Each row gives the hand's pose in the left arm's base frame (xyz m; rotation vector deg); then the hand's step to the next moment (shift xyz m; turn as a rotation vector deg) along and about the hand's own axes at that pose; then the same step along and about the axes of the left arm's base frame.
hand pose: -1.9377 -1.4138 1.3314 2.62 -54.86 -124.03
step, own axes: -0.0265 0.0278 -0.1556 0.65 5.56 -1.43
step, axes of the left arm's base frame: 0.0850 -0.0914 -0.1005 3.46 -3.73 2.74
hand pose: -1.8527 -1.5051 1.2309 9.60 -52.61 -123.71
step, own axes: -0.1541 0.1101 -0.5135 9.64 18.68 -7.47
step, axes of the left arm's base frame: 0.3732 -0.2289 -0.3284 7.48 -19.23 8.48
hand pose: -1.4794 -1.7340 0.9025 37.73 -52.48 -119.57
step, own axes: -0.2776 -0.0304 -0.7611 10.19 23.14 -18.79
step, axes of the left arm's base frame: 0.6735 -0.0622 -0.4470 16.86 -26.15 4.95
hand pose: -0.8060 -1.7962 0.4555 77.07 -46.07 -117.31
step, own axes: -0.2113 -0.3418 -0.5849 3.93 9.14 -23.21
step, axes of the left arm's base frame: 0.5748 0.2763 -0.3112 21.39 -13.08 -3.01
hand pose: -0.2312 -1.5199 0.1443 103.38 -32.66 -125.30
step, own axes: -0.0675 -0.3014 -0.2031 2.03 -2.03 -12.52
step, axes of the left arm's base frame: 0.2289 0.2697 -0.1074 11.94 -0.80 -4.66
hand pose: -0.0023 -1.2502 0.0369 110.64 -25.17 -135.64
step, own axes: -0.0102 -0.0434 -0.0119 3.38 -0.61 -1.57
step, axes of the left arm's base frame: 0.0196 0.0416 -0.0034 0.87 -0.45 -3.65
